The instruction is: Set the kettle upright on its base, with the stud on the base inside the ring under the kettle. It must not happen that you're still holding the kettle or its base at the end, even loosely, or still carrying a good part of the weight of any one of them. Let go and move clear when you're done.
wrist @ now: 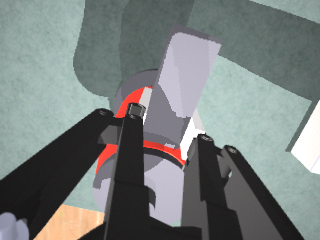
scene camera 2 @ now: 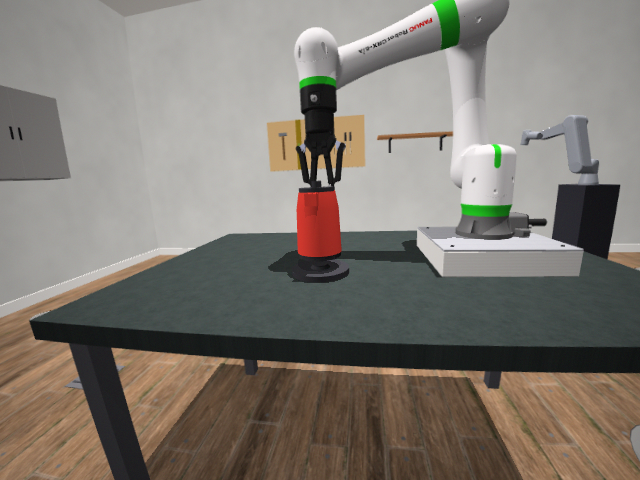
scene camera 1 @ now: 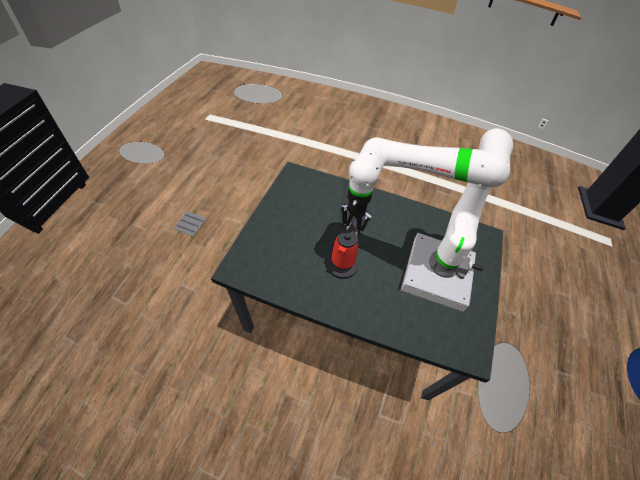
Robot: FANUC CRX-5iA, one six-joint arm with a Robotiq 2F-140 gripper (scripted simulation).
Scene:
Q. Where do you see a round dark base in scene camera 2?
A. At 309,271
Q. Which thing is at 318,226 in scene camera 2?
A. A red kettle.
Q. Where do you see a round dark base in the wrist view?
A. At 145,78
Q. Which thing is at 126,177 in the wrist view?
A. The gripper.

